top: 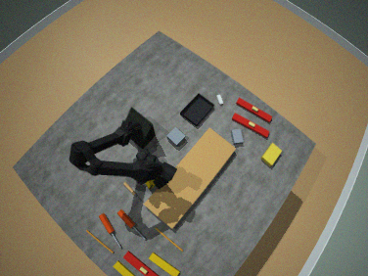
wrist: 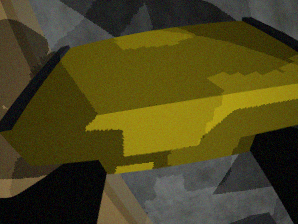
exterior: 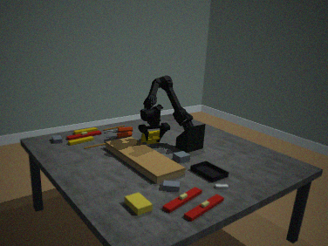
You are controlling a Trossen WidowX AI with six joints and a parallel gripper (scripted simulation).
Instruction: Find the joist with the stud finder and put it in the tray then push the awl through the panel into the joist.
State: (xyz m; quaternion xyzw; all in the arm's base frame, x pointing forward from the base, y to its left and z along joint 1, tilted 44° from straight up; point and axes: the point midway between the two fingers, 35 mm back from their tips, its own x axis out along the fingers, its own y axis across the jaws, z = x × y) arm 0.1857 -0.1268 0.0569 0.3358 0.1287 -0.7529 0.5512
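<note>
My gripper tip is 30 mm past the awl, 140 mm to the left of it and 50 mm above it. The rest, counted from my gripper tip: black tray (10 mm ahead, 430 mm to the left, 40 mm below); small white piece (80 mm ahead, 570 mm to the left, 50 mm below); yellow stud finder (20 mm behind).
</note>
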